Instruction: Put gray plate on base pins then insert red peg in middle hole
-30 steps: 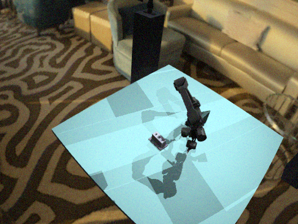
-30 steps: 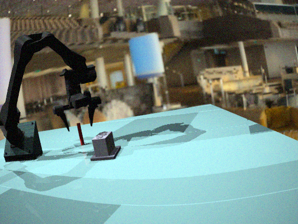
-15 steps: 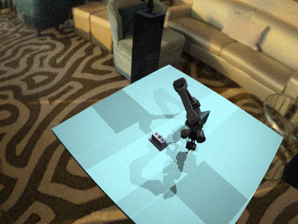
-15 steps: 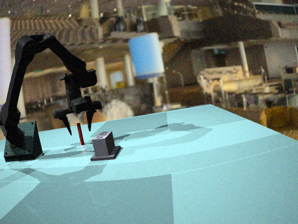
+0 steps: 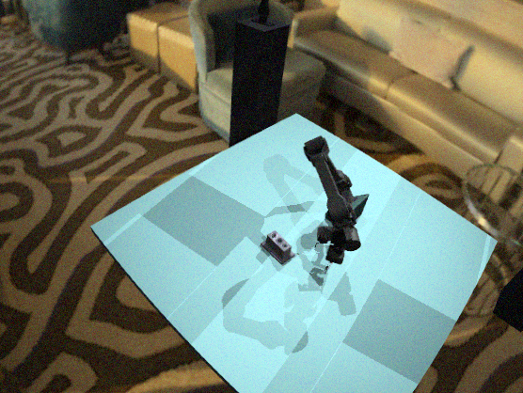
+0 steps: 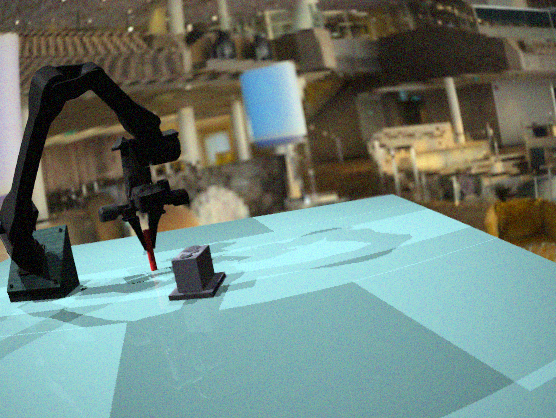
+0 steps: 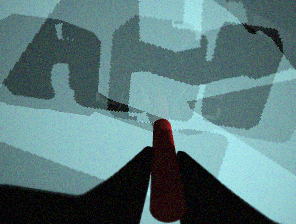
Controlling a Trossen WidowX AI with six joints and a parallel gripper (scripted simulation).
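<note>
Right now my gripper tip is 180 mm to the left of the gray plate and 110 mm short of it. From my gripper tip the other things lie so: red peg (right at my gripper tip); flat base (180 mm to the right, 110 mm ahead, 30 mm below).
</note>
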